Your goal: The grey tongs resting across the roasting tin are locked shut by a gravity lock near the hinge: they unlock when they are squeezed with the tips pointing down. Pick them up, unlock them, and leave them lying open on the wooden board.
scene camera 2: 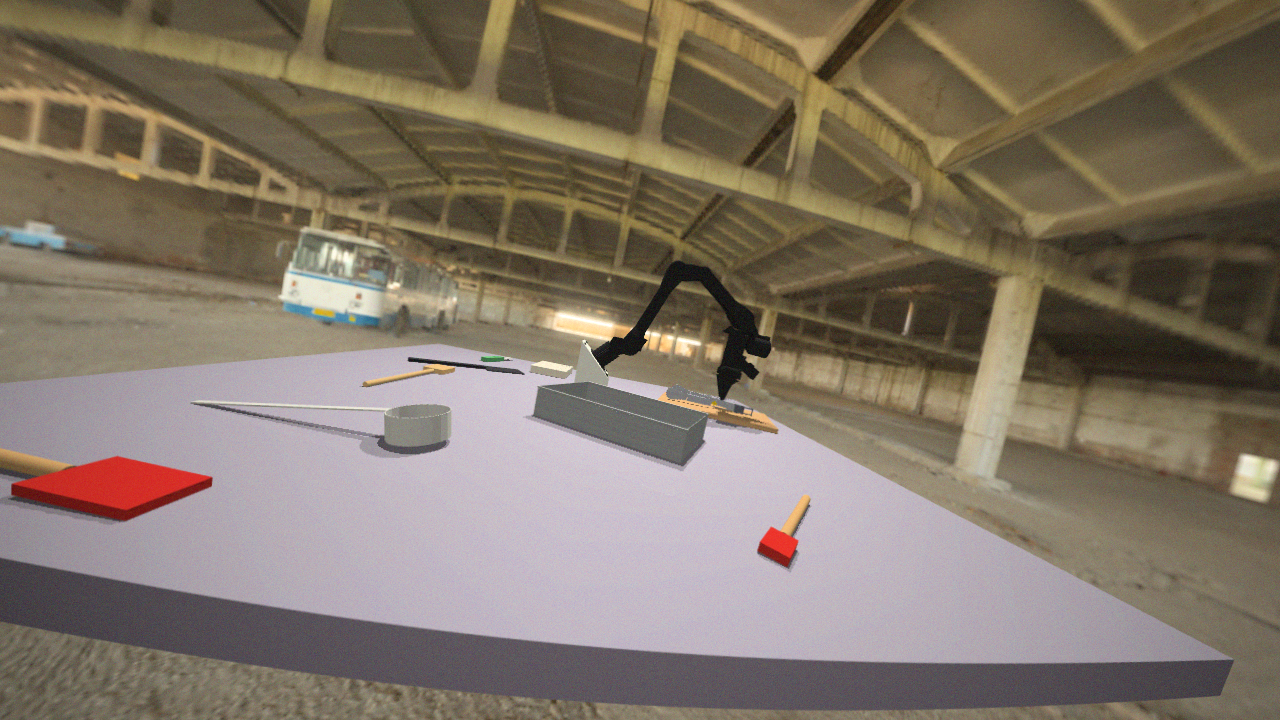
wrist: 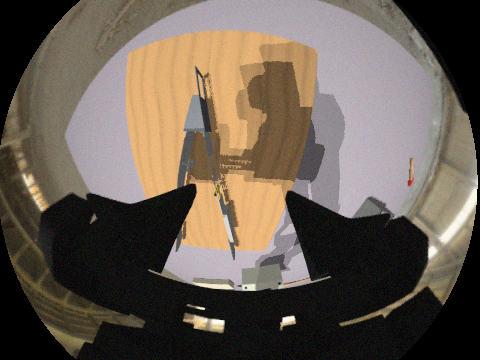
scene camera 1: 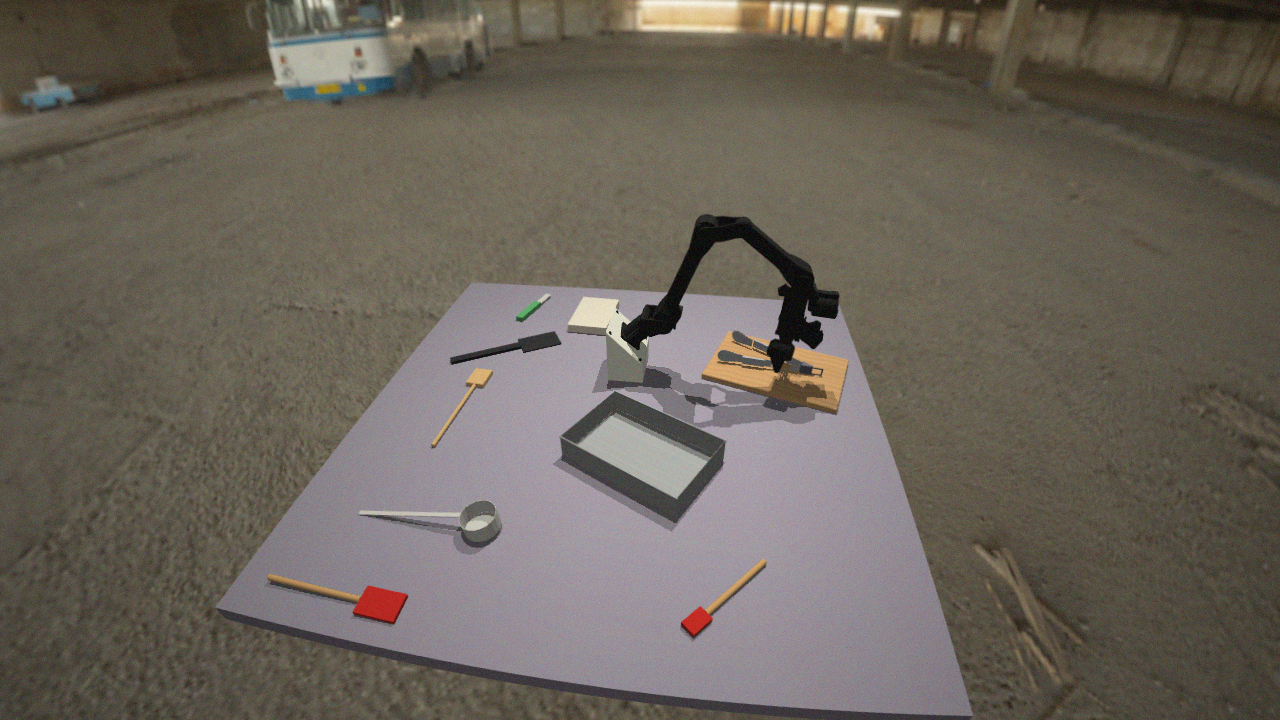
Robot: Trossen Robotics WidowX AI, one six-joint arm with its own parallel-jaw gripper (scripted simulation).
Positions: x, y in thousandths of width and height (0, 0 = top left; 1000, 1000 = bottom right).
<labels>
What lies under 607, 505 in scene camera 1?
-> The gripper.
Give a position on a black spatula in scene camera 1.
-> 415, 477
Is the gripper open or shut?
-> Open.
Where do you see a cream block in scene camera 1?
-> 463, 438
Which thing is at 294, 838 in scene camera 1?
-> A red spatula.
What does the gripper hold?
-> Nothing.
</labels>
